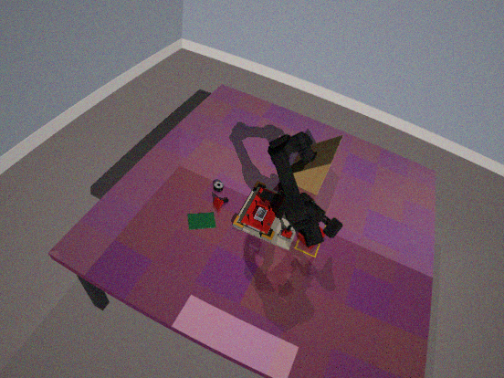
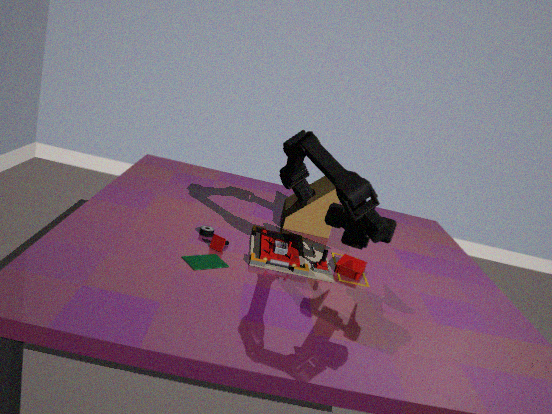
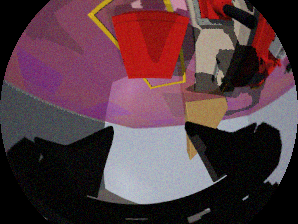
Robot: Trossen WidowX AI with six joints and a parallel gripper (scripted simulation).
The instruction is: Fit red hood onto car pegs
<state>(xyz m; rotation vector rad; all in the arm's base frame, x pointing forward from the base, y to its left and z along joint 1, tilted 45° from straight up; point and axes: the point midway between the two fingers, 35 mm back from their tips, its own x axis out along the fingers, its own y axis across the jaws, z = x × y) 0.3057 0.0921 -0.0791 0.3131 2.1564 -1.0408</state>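
Right now the red hood is 9 cm below my gripper tip, 4 cm ahead of it and 2 cm to the right of it. The rest, counted from my gripper tip: flat green tile (42 cm to the right, 17 cm ahead, 10 cm below); then engine block (22 cm to the right, 8 cm below, 5 cm ahead); then dark wheel (43 cm to the right, 10 cm below, 2 cm behind).
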